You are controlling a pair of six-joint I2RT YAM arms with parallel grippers.
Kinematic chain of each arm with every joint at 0, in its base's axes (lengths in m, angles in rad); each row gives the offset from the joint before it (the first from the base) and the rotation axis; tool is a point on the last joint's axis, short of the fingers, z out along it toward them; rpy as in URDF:
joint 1: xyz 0 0 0.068 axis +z
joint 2: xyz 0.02 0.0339 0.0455 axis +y
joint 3: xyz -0.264 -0.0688 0 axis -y
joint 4: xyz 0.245 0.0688 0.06 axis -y
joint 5: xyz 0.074 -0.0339 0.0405 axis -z
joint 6: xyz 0.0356 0 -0.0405 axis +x
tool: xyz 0 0 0 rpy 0 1.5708 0
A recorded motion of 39 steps. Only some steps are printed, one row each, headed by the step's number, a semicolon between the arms.
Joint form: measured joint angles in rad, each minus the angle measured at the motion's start. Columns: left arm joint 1, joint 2, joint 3, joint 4, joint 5, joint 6; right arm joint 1, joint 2, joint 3, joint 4, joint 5, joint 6.
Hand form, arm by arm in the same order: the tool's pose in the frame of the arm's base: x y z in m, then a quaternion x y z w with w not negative. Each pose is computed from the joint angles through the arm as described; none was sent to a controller.
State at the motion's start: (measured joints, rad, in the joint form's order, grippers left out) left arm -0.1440 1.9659 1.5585 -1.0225 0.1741 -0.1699; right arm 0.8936 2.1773 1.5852 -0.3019 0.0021 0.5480
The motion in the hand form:
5: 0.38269 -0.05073 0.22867 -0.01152 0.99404 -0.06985 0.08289; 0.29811 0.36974 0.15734 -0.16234 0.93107 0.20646 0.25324
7: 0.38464 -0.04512 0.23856 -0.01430 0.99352 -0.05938 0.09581; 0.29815 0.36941 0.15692 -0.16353 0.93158 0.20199 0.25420
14: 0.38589 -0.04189 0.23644 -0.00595 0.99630 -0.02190 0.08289; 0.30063 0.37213 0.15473 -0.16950 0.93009 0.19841 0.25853
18: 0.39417 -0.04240 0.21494 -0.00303 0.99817 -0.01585 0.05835; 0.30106 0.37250 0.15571 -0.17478 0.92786 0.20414 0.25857
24: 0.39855 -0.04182 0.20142 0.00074 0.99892 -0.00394 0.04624; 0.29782 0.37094 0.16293 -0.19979 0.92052 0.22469 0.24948
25: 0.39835 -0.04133 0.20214 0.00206 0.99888 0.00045 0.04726; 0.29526 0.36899 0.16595 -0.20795 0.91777 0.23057 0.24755
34: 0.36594 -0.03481 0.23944 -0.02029 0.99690 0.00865 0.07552; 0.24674 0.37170 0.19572 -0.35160 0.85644 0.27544 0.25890
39: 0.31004 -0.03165 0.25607 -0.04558 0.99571 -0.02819 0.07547; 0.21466 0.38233 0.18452 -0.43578 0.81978 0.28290 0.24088
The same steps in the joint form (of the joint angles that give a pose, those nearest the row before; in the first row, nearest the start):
5: 0.0229 -0.0275 0.0457 -0.0301 -0.0580 0.0149; 0.0004 0.0000 0.0004 -0.0118 0.0210 -0.0072
7: 0.0359 -0.0347 0.0736 -0.0435 -0.0801 0.0233; 0.0004 0.0008 0.0012 -0.0164 0.0278 -0.0118
14: 0.0382 -0.0156 0.0950 -0.0816 -0.1492 0.0500; 0.0004 0.0168 0.0175 -0.0145 0.0343 -0.0271
18: 0.0385 0.0461 0.1003 -0.0755 -0.1553 0.0572; -0.0008 0.0157 0.0176 -0.0076 0.0218 -0.0359
24: 0.0393 0.0816 0.0996 -0.0660 -0.1759 0.0668; -0.0019 -0.0088 0.0042 -0.0057 -0.0370 -0.0713
25: 0.0397 0.0797 0.0996 -0.0668 -0.1846 0.0702; -0.0015 -0.0252 -0.0110 -0.0023 -0.0534 -0.0832
34: 0.0458 -0.0881 0.0103 -0.0912 -0.2091 0.0336; 0.0782 -0.1724 -0.1362 0.0484 -0.1652 -0.2899
39: 0.0462 -0.3098 -0.1911 -0.1019 -0.1400 -0.0221; 0.1484 -0.1800 -0.1877 0.0675 -0.2155 -0.4005

